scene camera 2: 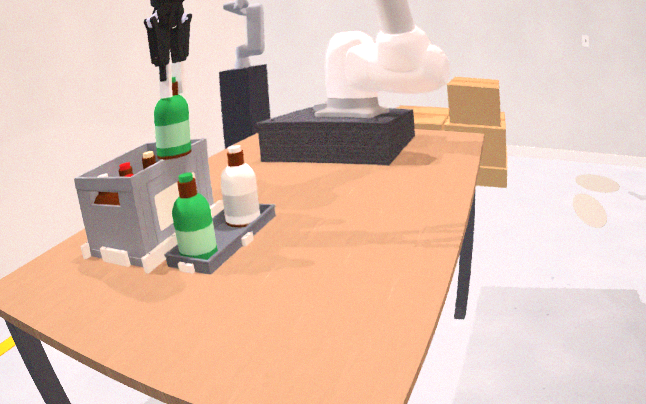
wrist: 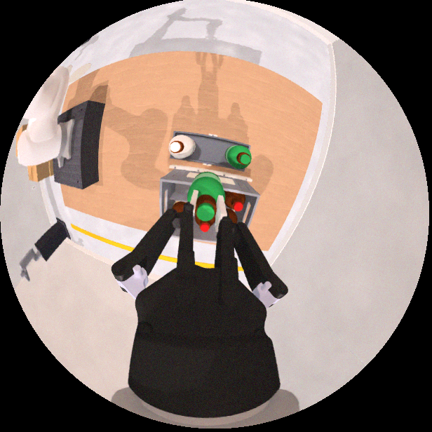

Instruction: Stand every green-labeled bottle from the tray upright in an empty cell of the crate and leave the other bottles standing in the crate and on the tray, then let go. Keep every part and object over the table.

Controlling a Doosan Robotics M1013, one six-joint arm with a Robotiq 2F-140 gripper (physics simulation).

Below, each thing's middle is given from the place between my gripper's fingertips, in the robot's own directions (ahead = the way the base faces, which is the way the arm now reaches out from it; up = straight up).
Right now my hand is 11 cm past the white bottle (scene camera 2: 238, 181), 6 cm to the right of it and 21 cm above it. Round my hand: cream guide strip (scene camera 2: 150, 261): 1 cm ahead, 28 cm below.
